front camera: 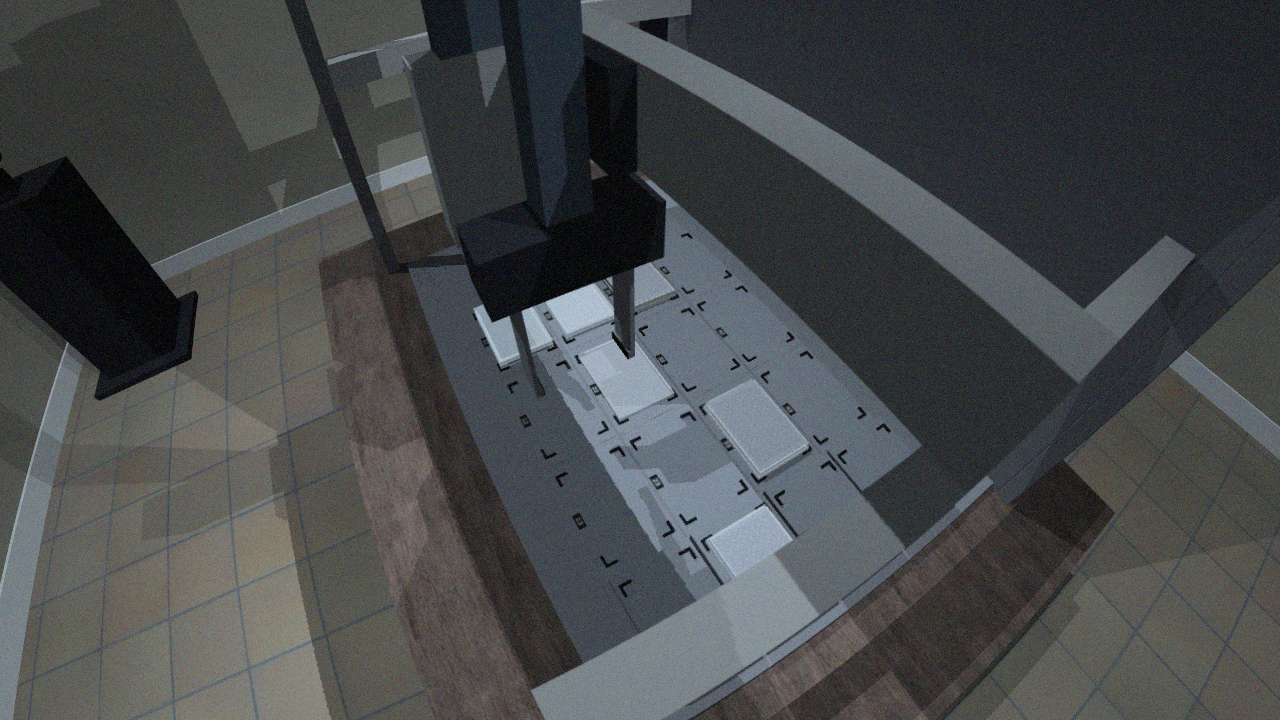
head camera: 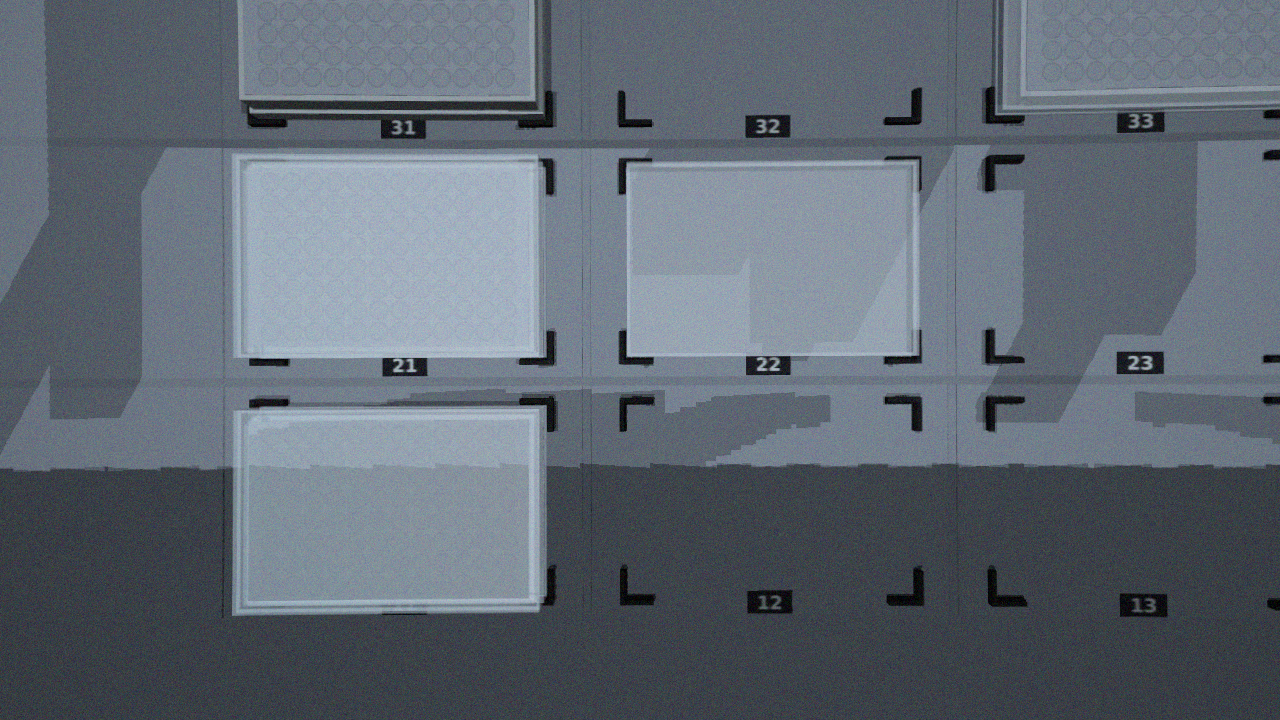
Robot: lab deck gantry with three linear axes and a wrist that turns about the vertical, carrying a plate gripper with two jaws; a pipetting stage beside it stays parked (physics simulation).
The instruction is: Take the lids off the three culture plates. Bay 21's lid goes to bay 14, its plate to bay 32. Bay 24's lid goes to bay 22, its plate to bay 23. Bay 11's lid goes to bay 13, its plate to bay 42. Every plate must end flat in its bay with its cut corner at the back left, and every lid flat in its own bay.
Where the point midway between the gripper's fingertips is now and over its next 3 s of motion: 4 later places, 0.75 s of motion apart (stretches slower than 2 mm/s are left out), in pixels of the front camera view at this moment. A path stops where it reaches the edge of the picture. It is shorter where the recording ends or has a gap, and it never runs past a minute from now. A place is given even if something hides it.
The gripper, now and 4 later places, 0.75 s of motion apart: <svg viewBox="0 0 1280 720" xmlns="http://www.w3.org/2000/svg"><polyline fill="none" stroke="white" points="579,365 659,486 683,507 645,324 567,227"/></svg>
